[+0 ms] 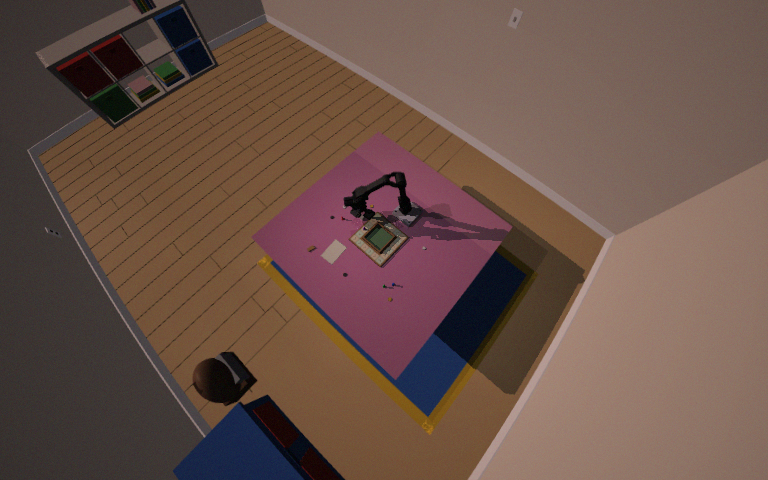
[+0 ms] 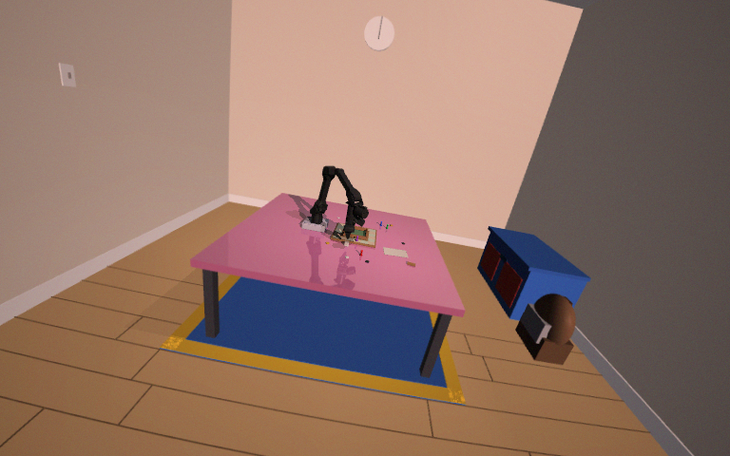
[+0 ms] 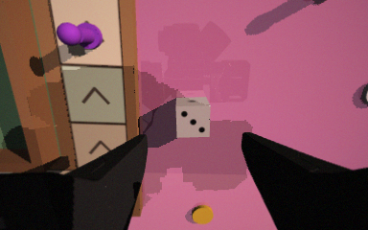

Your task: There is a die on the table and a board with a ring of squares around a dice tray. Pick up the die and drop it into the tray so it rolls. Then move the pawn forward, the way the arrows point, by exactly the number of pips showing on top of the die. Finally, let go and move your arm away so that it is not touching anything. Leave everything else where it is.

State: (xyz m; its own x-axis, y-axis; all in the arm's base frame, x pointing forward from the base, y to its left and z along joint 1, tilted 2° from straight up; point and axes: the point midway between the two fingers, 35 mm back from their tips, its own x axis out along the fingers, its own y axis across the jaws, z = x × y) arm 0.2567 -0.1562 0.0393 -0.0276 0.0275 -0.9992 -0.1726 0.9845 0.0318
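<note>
Now: gripper tip 80 mm to the right of the purple pawn, 50 mm short of it and 30 mm above it. Round my gripper tip: beige card 300 mm ahead, 70 mm to the left, 60 mm below; small brown block 400 mm ahead, 50 mm to the right, 50 mm below.
</note>
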